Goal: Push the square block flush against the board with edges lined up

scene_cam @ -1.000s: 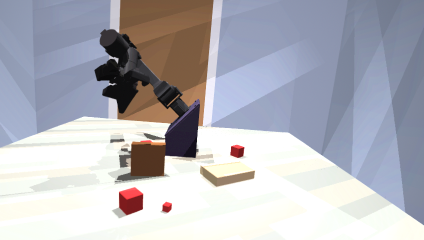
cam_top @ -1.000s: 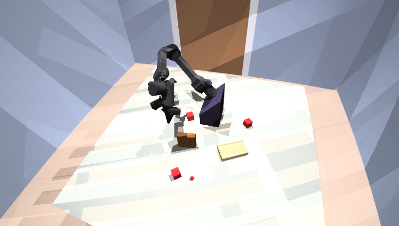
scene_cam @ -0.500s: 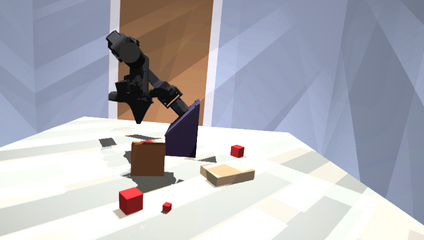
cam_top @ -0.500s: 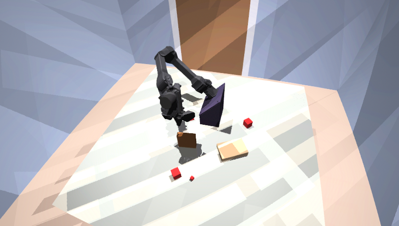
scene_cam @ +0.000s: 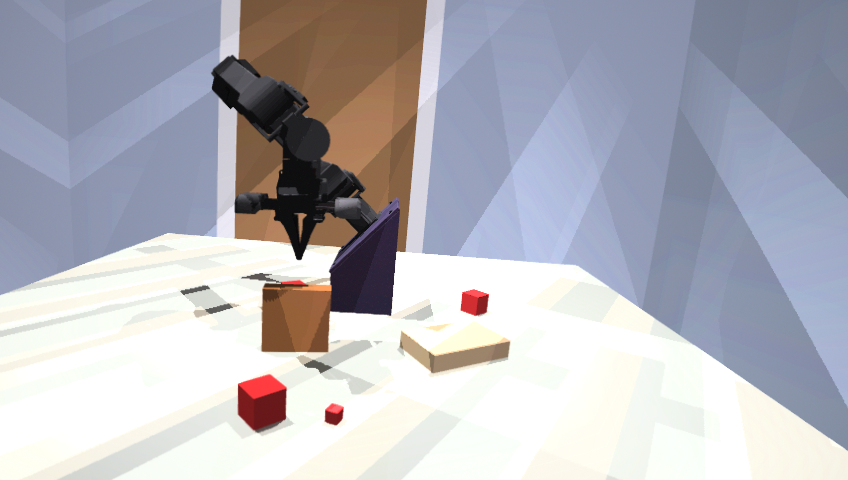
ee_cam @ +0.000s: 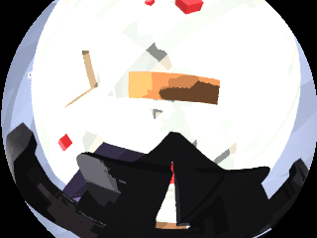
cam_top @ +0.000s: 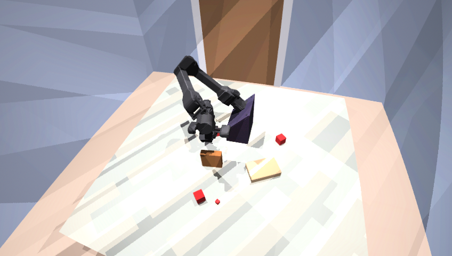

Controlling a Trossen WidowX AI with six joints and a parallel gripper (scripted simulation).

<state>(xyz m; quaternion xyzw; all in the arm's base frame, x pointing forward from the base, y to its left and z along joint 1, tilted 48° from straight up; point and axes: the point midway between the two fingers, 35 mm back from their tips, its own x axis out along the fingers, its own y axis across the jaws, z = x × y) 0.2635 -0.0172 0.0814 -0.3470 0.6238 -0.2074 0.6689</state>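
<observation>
The orange square block is 80 mm below my gripper tip, 40 mm ahead of it and 10 mm to the left of it. From my gripper tip the other things lie so: cream board (260 mm to the left, 120 mm below, 10 mm behind).
</observation>
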